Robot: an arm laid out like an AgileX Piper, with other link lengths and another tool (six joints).
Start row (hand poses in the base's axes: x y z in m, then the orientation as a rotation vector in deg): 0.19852 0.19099 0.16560 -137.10 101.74 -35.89
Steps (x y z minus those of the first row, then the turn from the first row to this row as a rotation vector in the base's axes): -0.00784 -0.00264 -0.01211 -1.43 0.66 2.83; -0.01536 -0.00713 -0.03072 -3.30 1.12 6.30; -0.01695 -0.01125 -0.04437 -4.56 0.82 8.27; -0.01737 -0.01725 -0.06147 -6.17 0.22 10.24; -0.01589 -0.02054 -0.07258 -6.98 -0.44 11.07; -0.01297 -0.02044 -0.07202 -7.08 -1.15 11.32; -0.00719 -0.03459 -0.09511 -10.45 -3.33 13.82; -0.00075 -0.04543 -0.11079 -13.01 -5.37 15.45; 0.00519 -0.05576 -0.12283 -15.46 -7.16 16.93
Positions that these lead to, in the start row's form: 0.19068 0.18835 0.15349 -140.56 98.40 -36.33; 0.18316 0.18386 0.13488 -144.52 94.04 -37.33; 0.18157 0.17974 0.12123 -146.41 91.30 -38.71; 0.18115 0.17374 0.10413 -148.24 88.41 -40.78; 0.18263 0.17045 0.09302 -148.75 87.03 -42.22; 0.18555 0.17055 0.09358 -148.40 86.43 -43.05; 0.19133 0.15640 0.07049 -150.22 82.09 -48.56; 0.19777 0.14556 0.05481 -150.96 78.90 -53.17; 0.20371 0.13523 0.04277 -151.63 75.93 -57.40
